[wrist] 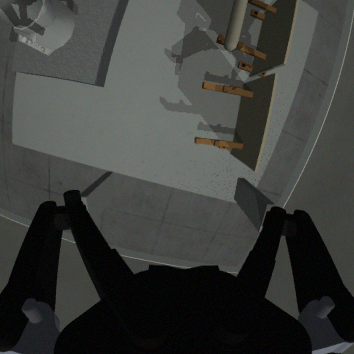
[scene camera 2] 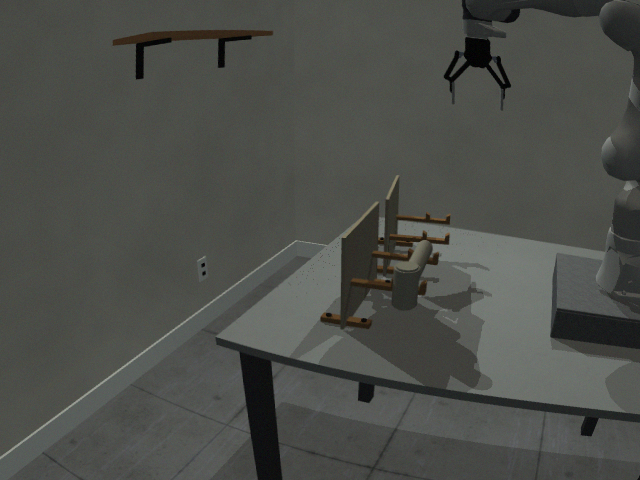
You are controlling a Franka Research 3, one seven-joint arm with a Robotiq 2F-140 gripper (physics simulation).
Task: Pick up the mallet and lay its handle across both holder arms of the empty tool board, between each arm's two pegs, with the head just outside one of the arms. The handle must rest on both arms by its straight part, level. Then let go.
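Note:
The mallet (scene camera 2: pixel 405 288) (wrist: pixel 236 25) is pale, with a thick cylindrical head and a round handle. It rests across the two arms of the nearer tool board (scene camera 2: pixel 357 258) (wrist: pixel 276 37) in the scene view, its head outside that board's front arm. The empty tool board (scene camera 2: pixel 392 211) (wrist: pixel 257 117) stands upright behind it in the scene view. Its two orange-brown holder arms, an upper one in the scene view (scene camera 2: pixel 412 218) and a lower one (scene camera 2: pixel 410 238), carry nothing. My gripper (scene camera 2: pixel 477 105) (wrist: pixel 175 185) is open and empty, high above the table and the boards.
Both boards stand on the grey table (scene camera 2: pixel 258 330) (wrist: pixel 60 115). The robot's base block (scene camera 2: pixel 589 324) (wrist: pixel 90 65) is at the right in the scene view. A brown wall shelf (scene camera 2: pixel 206 35) hangs at the upper left, and the walls are beyond the table.

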